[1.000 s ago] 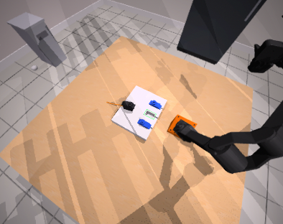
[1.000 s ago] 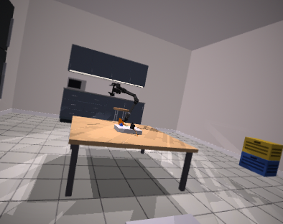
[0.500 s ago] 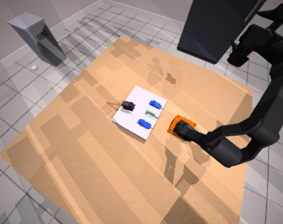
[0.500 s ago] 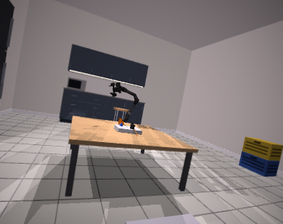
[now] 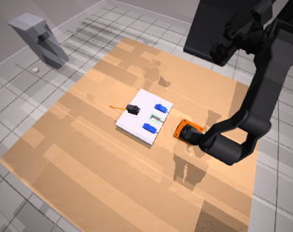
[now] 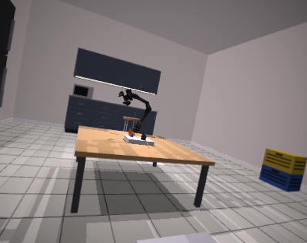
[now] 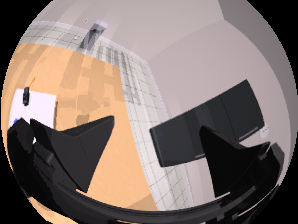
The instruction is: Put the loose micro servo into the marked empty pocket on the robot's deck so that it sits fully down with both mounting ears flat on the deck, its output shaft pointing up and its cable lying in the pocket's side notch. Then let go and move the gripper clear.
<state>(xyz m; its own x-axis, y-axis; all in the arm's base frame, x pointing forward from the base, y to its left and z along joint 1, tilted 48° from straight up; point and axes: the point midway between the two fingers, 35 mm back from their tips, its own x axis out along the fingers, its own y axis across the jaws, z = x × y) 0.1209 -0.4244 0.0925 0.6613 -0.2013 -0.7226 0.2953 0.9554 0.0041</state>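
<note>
The white deck lies 190 mm ahead of my gripper tip, 270 mm to the left of it and 430 mm below it.
</note>
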